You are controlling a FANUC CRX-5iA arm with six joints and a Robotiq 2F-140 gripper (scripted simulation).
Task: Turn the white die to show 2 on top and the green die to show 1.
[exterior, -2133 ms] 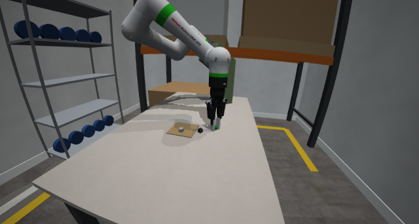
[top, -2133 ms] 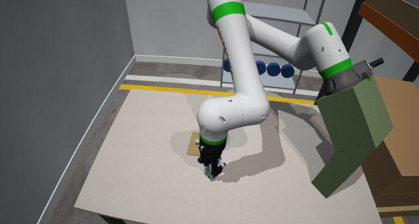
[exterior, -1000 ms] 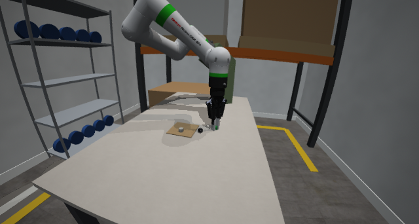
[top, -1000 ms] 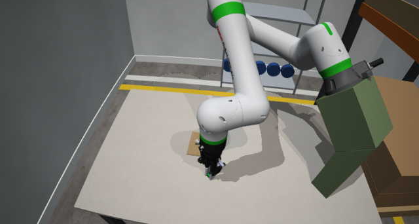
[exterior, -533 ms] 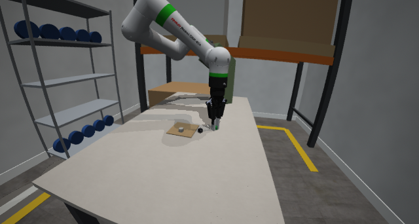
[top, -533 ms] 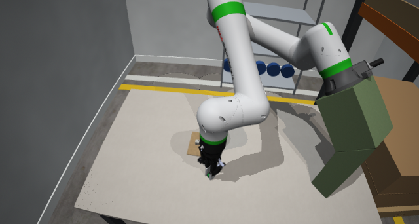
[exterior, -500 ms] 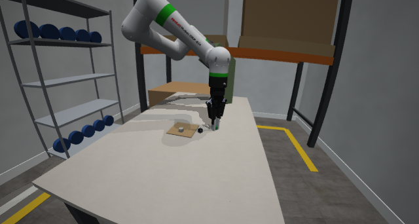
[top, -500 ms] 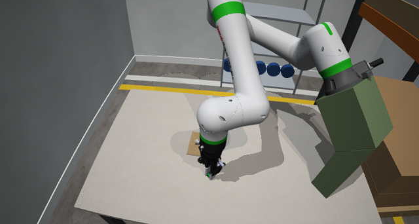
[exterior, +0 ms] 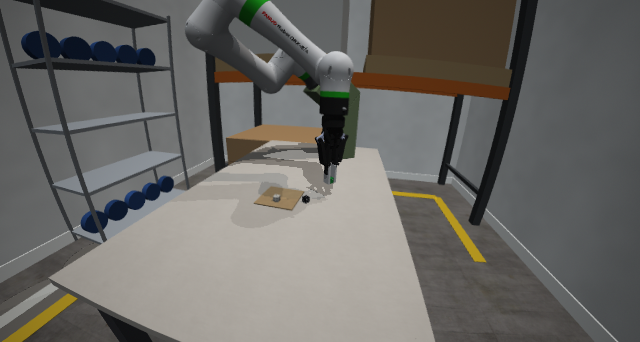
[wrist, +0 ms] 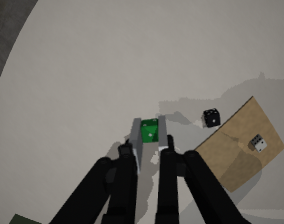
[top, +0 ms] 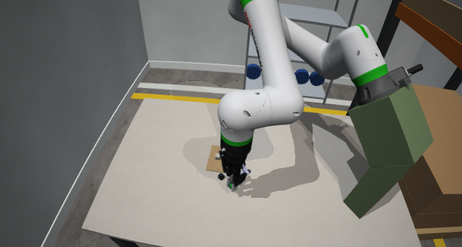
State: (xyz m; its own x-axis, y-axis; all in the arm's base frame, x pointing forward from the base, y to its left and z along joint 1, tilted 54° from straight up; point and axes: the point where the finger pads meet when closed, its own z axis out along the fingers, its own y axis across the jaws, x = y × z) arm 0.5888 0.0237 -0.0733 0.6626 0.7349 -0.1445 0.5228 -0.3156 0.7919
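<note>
My hand is 20 mm short of the mat, 180 mm to the left of it and 90 mm above it. From my hand the other things lie so: black die (40 mm ahead, 80 mm to the right, 90 mm below); then green die (20 mm below); then white die (50 mm ahead, 180 mm to the right, 80 mm below).
</note>
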